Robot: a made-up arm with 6 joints.
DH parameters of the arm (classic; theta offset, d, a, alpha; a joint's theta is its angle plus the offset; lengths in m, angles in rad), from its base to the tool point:
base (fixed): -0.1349 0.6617 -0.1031 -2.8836
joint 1: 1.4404 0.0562 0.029 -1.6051
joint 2: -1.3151 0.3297 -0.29 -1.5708
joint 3: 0 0.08 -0.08 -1.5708
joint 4: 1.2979 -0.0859 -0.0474 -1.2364
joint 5: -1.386 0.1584 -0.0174 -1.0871
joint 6: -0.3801 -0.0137 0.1 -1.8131
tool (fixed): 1.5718 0.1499 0 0
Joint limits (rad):
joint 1: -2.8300..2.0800
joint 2: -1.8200..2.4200
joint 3: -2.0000..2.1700
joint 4: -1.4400..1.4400
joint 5: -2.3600..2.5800
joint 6: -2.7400..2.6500
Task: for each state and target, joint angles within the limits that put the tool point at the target. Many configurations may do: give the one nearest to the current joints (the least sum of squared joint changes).
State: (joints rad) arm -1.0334 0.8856 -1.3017 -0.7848 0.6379 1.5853
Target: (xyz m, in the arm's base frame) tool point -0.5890 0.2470 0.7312
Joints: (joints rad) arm -0.7619 1.3280 -1.2138 -0.8806 0.5739 1.7270
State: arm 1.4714 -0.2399 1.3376 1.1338 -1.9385 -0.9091
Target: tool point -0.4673 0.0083 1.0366
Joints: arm 0.7288 0.3364 1.3520 1.2708 -1.2561 -0.9968
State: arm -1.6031 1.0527 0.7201 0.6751 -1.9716 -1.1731
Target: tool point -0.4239 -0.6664 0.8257
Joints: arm -1.6072 1.0721 0.6900 0.5390 -2.0254 -1.2979
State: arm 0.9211 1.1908 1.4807 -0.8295 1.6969 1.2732
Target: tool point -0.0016 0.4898 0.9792
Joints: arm 1.4317 1.0938 1.3341 -0.6681 1.8235 1.3733
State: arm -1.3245 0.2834 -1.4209 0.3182 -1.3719 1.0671
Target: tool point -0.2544 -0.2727 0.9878
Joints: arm -1.2154 0.0186 -1.3799 0.4390 -1.0088 1.5620
